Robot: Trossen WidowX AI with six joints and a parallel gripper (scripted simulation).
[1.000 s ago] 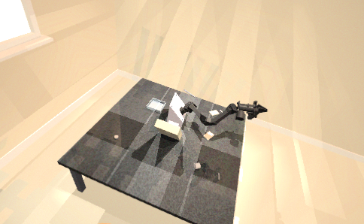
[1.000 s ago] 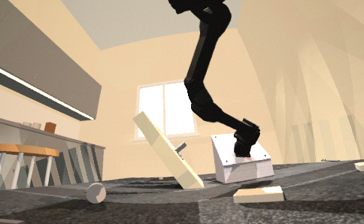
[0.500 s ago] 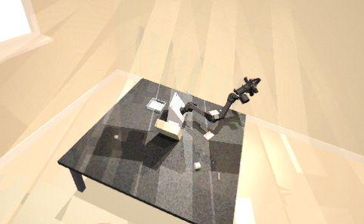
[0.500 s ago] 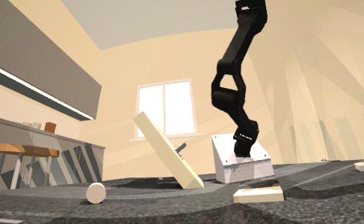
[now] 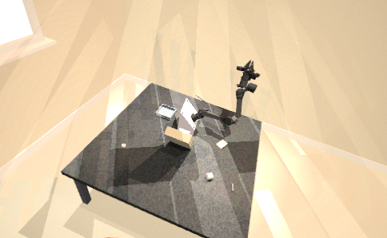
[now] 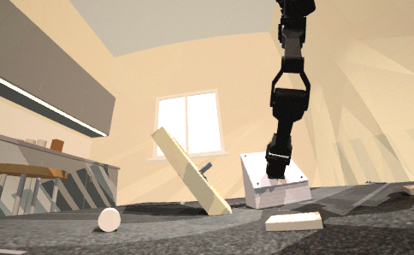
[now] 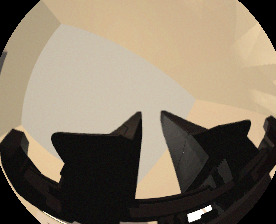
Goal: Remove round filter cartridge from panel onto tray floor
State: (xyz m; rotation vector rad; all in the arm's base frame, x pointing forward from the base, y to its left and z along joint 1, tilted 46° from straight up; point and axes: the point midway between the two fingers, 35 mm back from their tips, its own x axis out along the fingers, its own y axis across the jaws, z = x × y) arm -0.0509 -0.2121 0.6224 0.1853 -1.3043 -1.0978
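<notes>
My gripper tip is now 520 mm short of the round filter cartridge, 280 mm to the left of it and 480 mm above it. Also, from my gripper tip: tan service panel 480 mm ahead, 280 mm to the right, 560 mm below; grey tray 110 mm ahead, 580 mm to the right, 710 mm below; thin stick 590 mm ahead, 210 mm to the left, 720 mm below.
</notes>
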